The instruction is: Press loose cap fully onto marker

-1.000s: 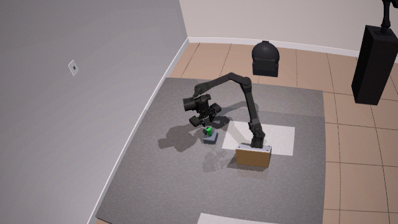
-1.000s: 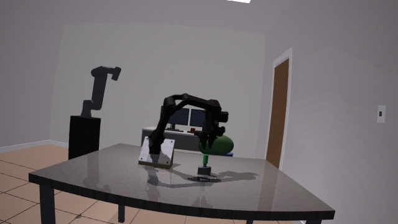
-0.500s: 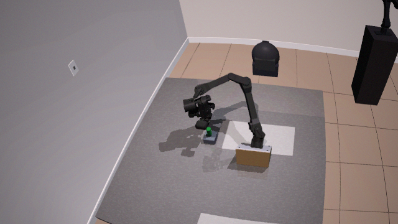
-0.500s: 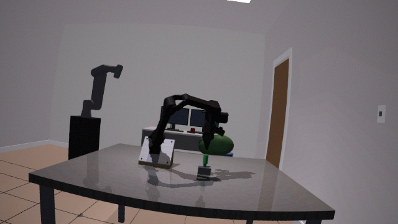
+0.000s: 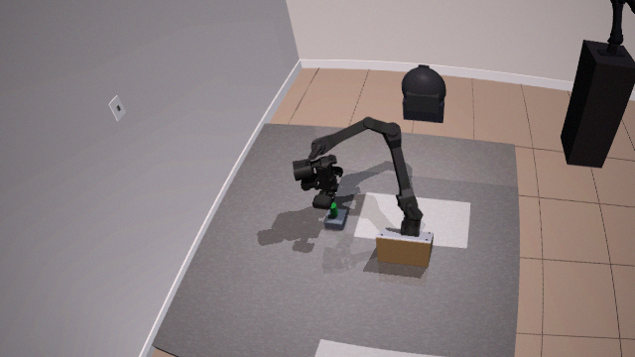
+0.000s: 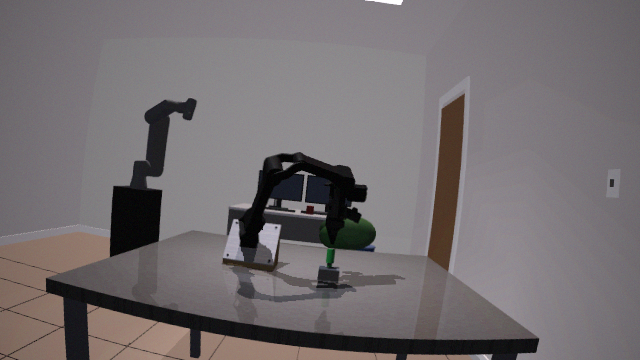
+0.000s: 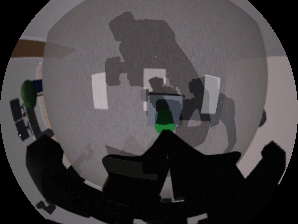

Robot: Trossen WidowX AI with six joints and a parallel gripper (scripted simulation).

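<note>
My gripper tip is now 4 cm above the green cap. The rest, counted from my gripper tip: grey holder block (11 cm below).
</note>
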